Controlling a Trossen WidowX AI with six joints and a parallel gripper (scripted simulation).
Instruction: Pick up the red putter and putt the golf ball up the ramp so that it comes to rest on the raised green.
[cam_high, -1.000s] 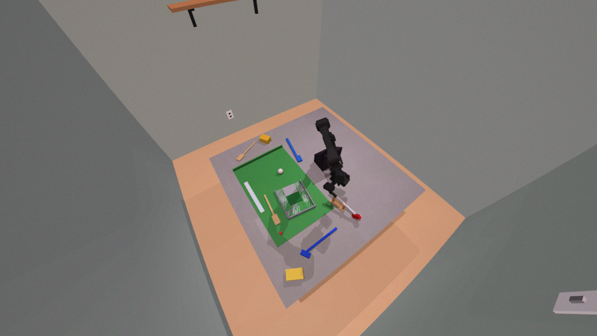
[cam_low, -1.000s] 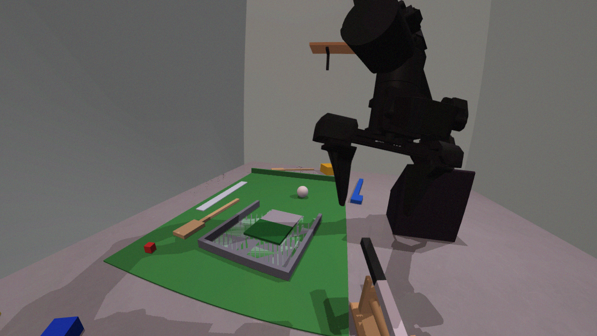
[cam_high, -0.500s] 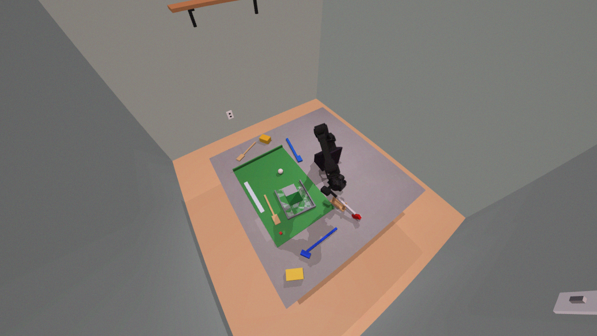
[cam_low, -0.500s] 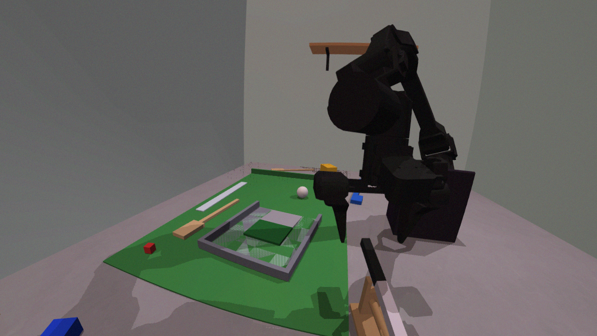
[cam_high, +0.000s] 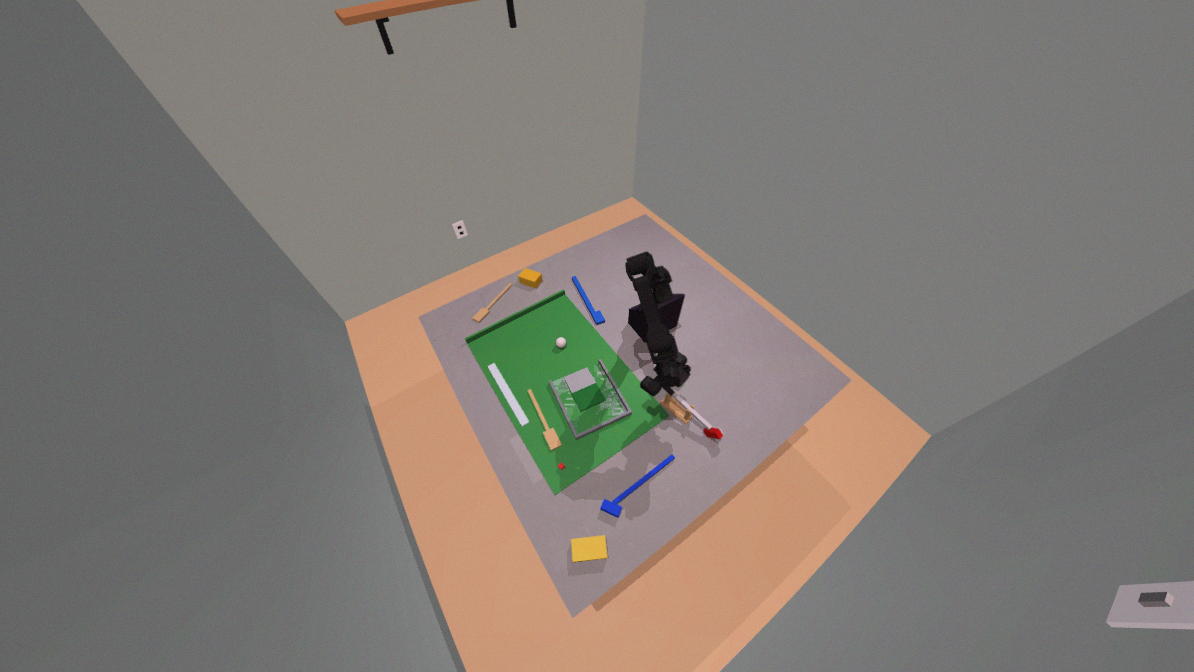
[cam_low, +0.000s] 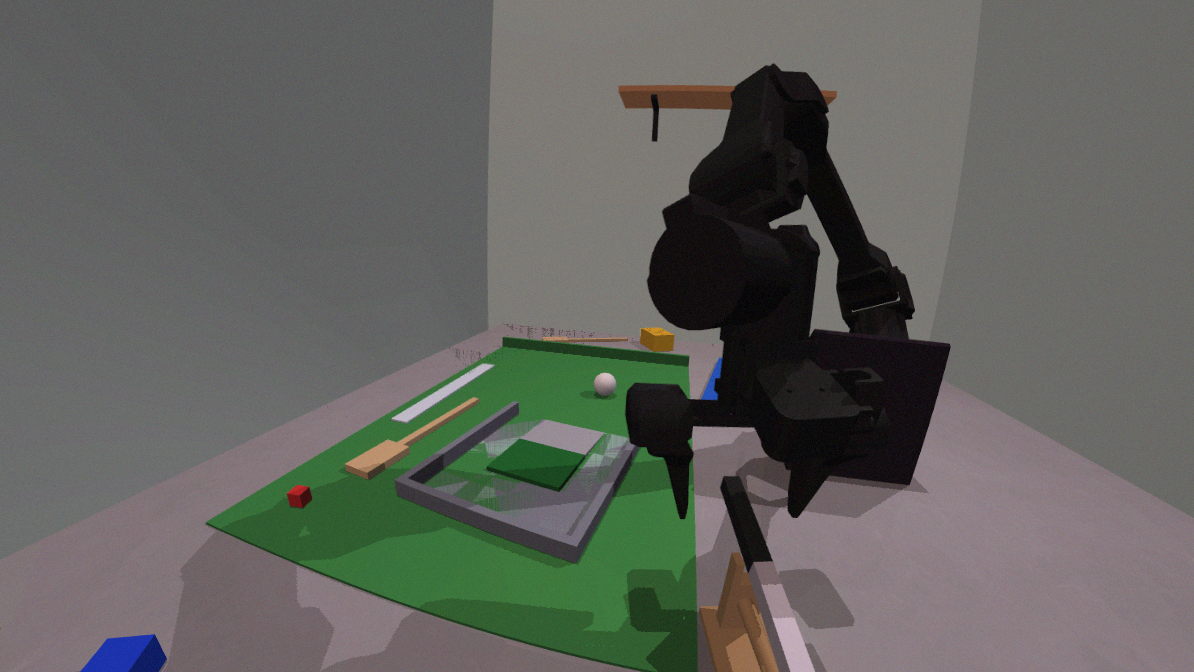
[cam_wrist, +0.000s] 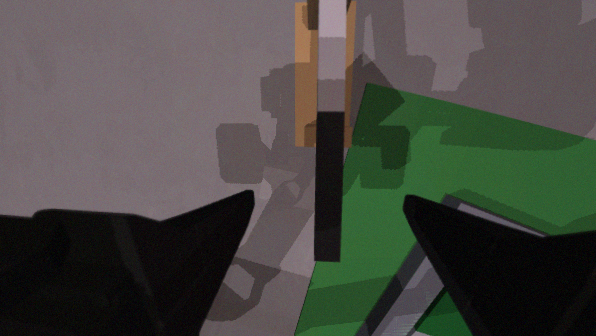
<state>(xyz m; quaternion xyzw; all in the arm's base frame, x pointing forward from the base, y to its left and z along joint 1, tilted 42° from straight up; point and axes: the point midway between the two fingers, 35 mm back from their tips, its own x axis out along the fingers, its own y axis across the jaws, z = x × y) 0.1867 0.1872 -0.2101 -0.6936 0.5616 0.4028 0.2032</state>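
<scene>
Now: gripper tip 30 mm past the wooden stand, 80 mm to the right of it and 50 mm above it. From my gripper tip the other things lie so: red putter: 40 mm behind, 110 mm to the left, 20 mm below; then green mat: 300 mm ahead, 250 mm to the right, 80 mm below; then red cube: 430 mm ahead, 80 mm to the left, 70 mm below.
</scene>
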